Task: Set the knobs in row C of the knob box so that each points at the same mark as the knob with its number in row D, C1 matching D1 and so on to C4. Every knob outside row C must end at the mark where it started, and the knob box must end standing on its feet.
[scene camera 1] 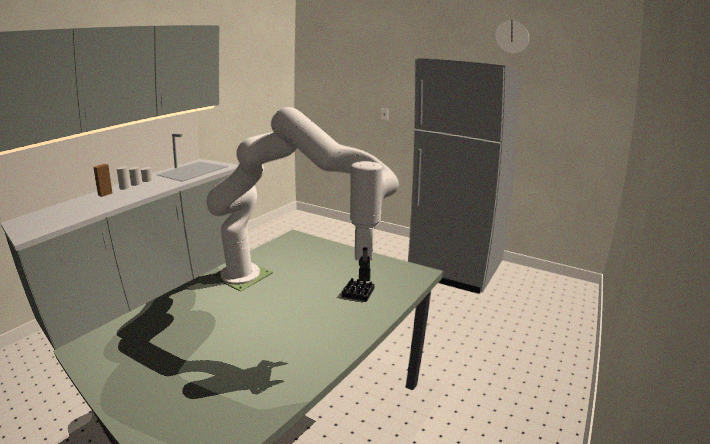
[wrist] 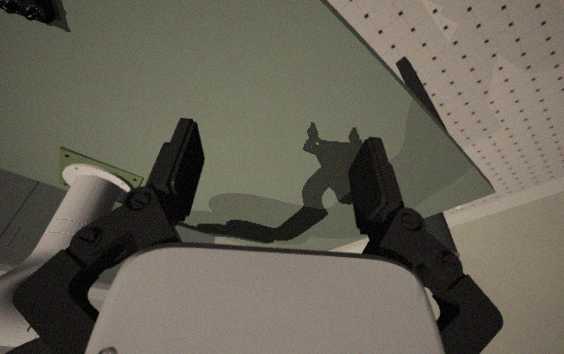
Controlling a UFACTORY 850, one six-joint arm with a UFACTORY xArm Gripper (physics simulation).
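Note:
The black knob box point(scene camera 1: 358, 290) stands on the green table in the scene view, near the table's right end. A corner of the knob box point(wrist: 31, 11) shows at the top left edge of the wrist view. Its knobs are too small and dark to read, so rows and marks cannot be told. My gripper point(scene camera 1: 364, 278) point(wrist: 280, 146) points down and is open, with nothing between its fingers. In the scene view its fingertips appear at the far edge of the box; their exact height above it is hard to tell.
The green table point(scene camera 1: 251, 324) point(wrist: 240, 65) carries the arm's base plate point(scene camera 1: 265, 273) point(wrist: 70, 157) left of the box. The arm's shadow lies across the near part of the table. A fridge point(scene camera 1: 455, 198) stands behind the table, and a counter point(scene camera 1: 130, 201) stands at the left.

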